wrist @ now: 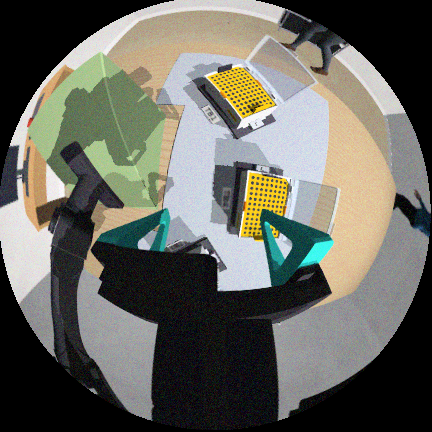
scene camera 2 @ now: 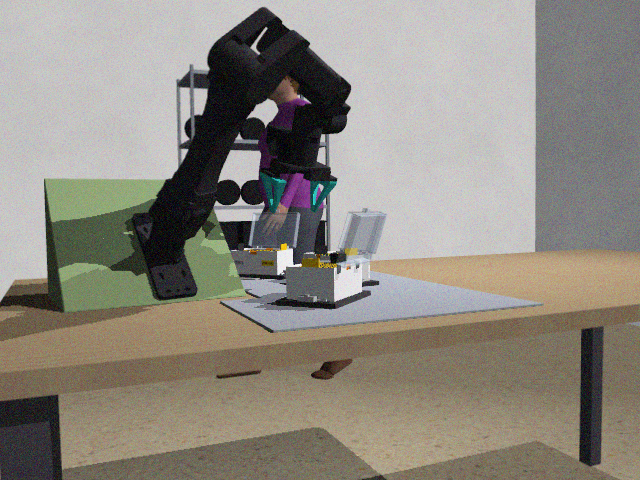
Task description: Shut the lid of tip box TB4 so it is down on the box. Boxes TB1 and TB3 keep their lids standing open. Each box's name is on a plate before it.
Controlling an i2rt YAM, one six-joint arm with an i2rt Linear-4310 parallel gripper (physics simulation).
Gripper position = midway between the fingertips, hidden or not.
In view: my gripper (scene camera 2: 293,212), a clear lid (wrist: 285,76), a clear lid (wrist: 314,204), a clear lid (scene camera 2: 363,232) and a grey-blue mat (scene camera 2: 395,298).
My gripper shows as well in the wrist view (wrist: 214,212). The grey-blue mat is seen too in the wrist view (wrist: 203,160).
